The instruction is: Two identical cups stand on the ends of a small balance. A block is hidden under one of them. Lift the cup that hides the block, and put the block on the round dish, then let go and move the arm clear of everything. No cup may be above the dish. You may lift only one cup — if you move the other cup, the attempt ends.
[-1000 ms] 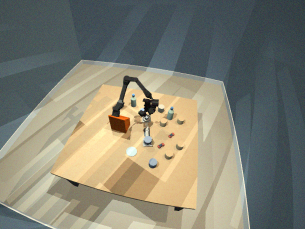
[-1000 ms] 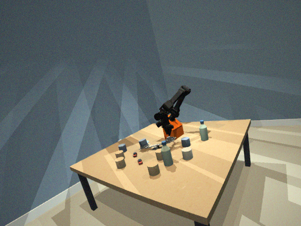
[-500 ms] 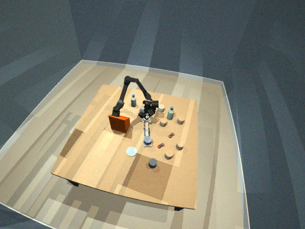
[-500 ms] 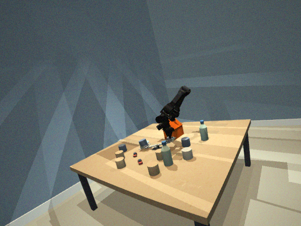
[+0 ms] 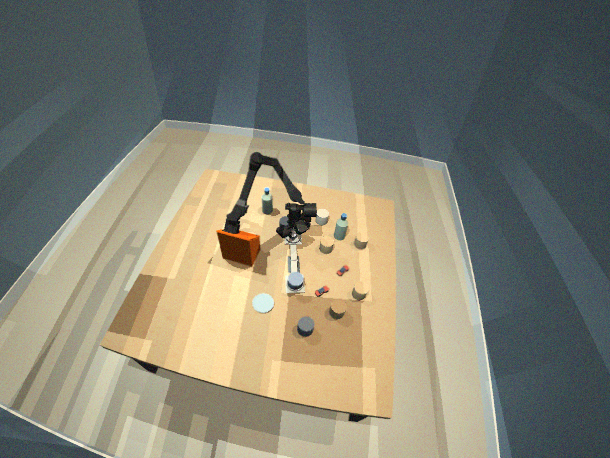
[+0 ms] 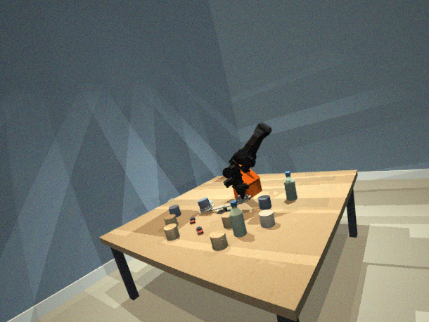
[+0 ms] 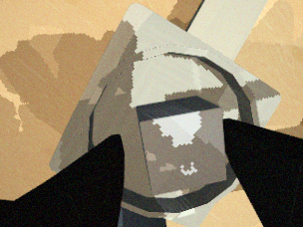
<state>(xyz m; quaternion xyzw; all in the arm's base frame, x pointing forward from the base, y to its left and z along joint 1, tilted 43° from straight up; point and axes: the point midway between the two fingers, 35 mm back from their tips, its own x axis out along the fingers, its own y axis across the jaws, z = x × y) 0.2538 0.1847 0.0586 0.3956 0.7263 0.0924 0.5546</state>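
The pale round dish is 38 cm to the right of my gripper tip and 8 cm below it. From my gripper tip the other things lie so: grey block right at my gripper tip; pale cylinder 7 cm ahead, 23 cm to the left, 5 cm below; pale beam 5 cm ahead, 11 cm to the right, 4 cm below.
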